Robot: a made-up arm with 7 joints. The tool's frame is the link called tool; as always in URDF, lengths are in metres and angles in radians. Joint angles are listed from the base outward.
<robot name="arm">
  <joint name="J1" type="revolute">
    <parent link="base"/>
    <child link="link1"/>
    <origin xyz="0 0 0" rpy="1.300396 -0.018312 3.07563"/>
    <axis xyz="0 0 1"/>
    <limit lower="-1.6" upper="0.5"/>
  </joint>
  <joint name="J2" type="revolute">
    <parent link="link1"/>
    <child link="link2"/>
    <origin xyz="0.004 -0.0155 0.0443" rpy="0.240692 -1.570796 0"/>
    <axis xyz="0 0 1"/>
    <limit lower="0" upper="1.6"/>
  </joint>
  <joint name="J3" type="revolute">
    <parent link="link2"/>
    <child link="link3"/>
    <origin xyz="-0.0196 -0.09 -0.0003" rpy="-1.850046 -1.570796 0"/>
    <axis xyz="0 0 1"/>
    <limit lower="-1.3" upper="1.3"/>
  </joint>
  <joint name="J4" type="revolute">
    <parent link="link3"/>
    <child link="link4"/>
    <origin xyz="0.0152 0 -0.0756" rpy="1.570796 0 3.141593"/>
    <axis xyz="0 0 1"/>
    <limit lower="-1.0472" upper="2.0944"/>
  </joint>
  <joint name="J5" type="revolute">
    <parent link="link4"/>
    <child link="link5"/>
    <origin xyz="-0.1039 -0.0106 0.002" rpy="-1.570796 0 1.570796"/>
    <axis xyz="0 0 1"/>
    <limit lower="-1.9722" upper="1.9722"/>
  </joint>
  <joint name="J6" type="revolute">
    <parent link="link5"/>
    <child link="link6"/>
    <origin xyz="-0.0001 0 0.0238" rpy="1.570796 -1.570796 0"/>
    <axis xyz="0 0 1"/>
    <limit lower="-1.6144" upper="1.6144"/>
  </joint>
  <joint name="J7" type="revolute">
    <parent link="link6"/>
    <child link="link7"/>
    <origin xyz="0.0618 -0.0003 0" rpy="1.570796 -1.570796 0"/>
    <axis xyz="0 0 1"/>
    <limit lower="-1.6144" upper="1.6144"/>
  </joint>
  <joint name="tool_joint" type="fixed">
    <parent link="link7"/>
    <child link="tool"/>
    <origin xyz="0 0 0" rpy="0 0 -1.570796"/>
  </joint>
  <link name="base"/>
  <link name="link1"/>
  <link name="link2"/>
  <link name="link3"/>
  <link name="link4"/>
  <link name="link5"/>
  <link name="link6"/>
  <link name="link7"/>
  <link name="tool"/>
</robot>
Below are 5 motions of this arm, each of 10 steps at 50 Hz.
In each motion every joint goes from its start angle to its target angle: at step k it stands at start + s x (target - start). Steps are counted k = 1, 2, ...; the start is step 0. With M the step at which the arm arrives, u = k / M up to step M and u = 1 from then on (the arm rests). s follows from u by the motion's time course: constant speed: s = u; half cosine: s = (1 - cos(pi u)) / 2; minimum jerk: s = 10 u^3 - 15 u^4 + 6 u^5.
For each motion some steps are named. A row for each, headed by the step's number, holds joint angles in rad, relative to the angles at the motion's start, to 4 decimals.
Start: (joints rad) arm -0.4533 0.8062 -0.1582 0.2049 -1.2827 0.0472 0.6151
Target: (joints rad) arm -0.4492 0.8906 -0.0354 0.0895 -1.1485 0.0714 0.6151
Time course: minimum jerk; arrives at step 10
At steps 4, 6, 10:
4: 0.0013 0.0268 0.0390 -0.0366 0.0426 0.0077 0.0000
6: 0.0028 0.0576 0.0838 -0.0788 0.0916 0.0165 0.0000
10: 0.0041 0.0844 0.1228 -0.1154 0.1342 0.0242 0.0000

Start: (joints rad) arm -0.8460 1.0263 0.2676 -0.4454 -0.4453 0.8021 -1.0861
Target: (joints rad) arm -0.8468 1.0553 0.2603 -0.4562 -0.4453 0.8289 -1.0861
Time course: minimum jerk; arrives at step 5
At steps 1, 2, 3, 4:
1: 0.0000 0.0017 -0.0004 -0.0006 0.0000 0.0016 0.0000
2: -0.0003 0.0092 -0.0023 -0.0034 0.0000 0.0085 0.0000
3: -0.0005 0.0198 -0.0050 -0.0074 0.0000 0.0183 0.0000
4: -0.0008 0.0273 -0.0069 -0.0102 0.0000 0.0252 0.0000

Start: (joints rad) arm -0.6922 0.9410 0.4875 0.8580 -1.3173 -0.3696 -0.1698
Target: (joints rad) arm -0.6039 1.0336 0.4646 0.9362 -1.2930 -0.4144 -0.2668
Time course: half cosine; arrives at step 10
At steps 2, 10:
2: 0.0084 0.0088 -0.0022 0.0075 0.0023 -0.0043 -0.0093
10: 0.0883 0.0926 -0.0229 0.0782 0.0243 -0.0448 -0.0970

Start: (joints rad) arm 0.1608 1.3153 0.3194 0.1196 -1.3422 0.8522 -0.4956
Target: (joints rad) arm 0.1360 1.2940 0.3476 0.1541 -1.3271 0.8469 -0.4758
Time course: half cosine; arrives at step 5
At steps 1, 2, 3, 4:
1: -0.0024 -0.0020 0.0027 0.0033 0.0014 -0.0005 0.0019
2: -0.0086 -0.0074 0.0097 0.0119 0.0052 -0.0018 0.0068
3: -0.0162 -0.0139 0.0185 0.0226 0.0099 -0.0035 0.0130
4: -0.0224 -0.0193 0.0255 0.0312 0.0137 -0.0048 0.0179

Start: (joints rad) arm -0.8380 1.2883 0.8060 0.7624 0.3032 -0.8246 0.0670
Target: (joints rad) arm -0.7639 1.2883 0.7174 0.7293 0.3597 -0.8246 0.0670
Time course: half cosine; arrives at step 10
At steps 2, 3, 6, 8, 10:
2: 0.0071 0.0000 -0.0085 -0.0032 0.0054 0.0000 0.0000
3: 0.0153 0.0000 -0.0183 -0.0068 0.0116 0.0000 0.0000
6: 0.0485 0.0000 -0.0580 -0.0217 0.0370 0.0000 0.0000
8: 0.0670 0.0000 -0.0801 -0.0299 0.0511 0.0000 0.0000
10: 0.0741 0.0000 -0.0886 -0.0331 0.0565 0.0000 0.0000

